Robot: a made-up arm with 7 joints. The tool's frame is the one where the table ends. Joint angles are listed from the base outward.
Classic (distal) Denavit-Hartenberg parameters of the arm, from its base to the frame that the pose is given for. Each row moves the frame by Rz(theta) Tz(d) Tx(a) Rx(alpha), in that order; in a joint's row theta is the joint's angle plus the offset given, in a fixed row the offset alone. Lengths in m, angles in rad.
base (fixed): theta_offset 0  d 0  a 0  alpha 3.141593
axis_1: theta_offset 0  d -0.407  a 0  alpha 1.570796
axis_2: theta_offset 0  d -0.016  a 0  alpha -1.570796
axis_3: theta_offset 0  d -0.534  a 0  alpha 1.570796
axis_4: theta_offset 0  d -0.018  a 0  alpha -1.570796
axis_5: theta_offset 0  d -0.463  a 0  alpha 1.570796
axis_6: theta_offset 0  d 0  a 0  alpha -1.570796
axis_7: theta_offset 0  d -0.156  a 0  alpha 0
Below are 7 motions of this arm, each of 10 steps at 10 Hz.
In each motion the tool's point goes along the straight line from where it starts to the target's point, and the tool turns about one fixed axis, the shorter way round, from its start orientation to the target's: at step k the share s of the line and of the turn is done. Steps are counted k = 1, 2, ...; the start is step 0. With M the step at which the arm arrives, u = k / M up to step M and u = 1 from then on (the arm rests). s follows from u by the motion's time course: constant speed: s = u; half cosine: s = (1 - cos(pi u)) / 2; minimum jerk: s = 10 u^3 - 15 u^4 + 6 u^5.
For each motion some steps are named. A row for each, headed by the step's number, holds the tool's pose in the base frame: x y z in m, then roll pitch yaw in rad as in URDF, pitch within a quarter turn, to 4 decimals.
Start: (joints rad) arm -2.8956 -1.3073 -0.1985 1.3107 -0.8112 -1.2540 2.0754
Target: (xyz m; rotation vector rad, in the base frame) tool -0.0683 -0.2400 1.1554 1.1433 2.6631 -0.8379
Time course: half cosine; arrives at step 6
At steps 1, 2, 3, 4, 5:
1: 0.5597 -0.1128 1.0786 -2.0965 0.3175 1.9963
2: 0.4365 -0.1378 1.0936 -2.2062 0.3014 2.0773
3: 0.2683 -0.1718 1.1142 -2.3569 0.2932 2.1893
4: 0.1000 -0.2059 1.1348 -2.5076 0.3013 2.3014
5: -0.0232 -0.2309 1.1499 -2.6172 0.3173 2.3824

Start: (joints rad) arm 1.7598 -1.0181 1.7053 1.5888 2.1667 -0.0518 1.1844
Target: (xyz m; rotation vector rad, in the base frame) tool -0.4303 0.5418 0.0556 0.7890 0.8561 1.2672
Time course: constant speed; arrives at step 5
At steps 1, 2, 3, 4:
1: -0.5054 0.5882 0.4903 1.3439 -0.5834 1.5020
2: -0.4866 0.5766 0.3816 1.2716 -0.4113 1.5146
3: -0.4678 0.5650 0.2729 1.2055 -0.2389 1.5136
4: -0.4491 0.5534 0.1643 1.1410 -0.0669 1.5014

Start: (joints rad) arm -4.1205 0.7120 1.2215 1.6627 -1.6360 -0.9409 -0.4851
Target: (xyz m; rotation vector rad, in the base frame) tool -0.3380 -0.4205 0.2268 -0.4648 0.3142 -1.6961
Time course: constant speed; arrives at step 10
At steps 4, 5, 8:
4: -0.5433 -0.1476 0.5296 -1.2761 0.2208 -2.2868
5: -0.5091 -0.1930 0.4791 -1.1287 0.1978 -2.1712
8: -0.4064 -0.3295 0.3277 -0.7189 0.0378 -1.8639

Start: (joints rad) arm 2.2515 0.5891 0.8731 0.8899 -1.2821 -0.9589 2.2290
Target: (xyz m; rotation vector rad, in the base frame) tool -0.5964 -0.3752 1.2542 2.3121 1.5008 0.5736
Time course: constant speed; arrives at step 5
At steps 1, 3, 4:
1: -0.6978 -0.2585 1.1135 2.4742 0.3467 1.3128
3: -0.6471 -0.3168 1.1839 2.5507 0.0930 1.2620
4: -0.6218 -0.3460 1.2190 2.5933 -0.0321 1.2296

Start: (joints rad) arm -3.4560 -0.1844 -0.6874 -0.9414 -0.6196 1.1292 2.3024
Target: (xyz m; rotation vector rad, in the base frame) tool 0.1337 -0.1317 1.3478 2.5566 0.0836 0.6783
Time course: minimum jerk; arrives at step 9
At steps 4, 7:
4: 0.2954 0.1505 1.3016 -3.1111 -0.3358 1.2969
7: 0.1542 -0.0960 1.3419 2.6452 -0.4178 0.3389

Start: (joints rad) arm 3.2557 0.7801 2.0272 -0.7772 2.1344 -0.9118 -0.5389
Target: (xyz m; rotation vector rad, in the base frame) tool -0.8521 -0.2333 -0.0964 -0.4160 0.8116 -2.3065
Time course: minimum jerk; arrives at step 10
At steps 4, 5, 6, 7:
4: -0.8675 -0.1811 0.6118 -1.2392 -0.6728 -2.1255
5: -0.8634 -0.1951 0.4224 -1.0620 -0.5287 -2.2444
6: -0.8593 -0.2090 0.2330 -0.9165 -0.3708 -2.3262
7: -0.8558 -0.2208 0.0728 -0.8098 -0.2305 -2.3733

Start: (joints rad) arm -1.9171 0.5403 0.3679 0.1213 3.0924 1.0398 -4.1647
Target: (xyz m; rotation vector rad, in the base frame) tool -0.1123 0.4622 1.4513 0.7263 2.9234 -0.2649
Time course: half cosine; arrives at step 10
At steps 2, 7, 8, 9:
2: -0.1512 0.4723 1.3844 2.7719 -0.0477 2.6983
7: -0.1212 0.4645 1.4361 -3.1158 0.1086 2.6639
8: -0.1164 0.4633 1.4442 -3.0531 0.1341 2.6642
9: -0.1134 0.4625 1.4495 -3.0127 0.1505 2.6652

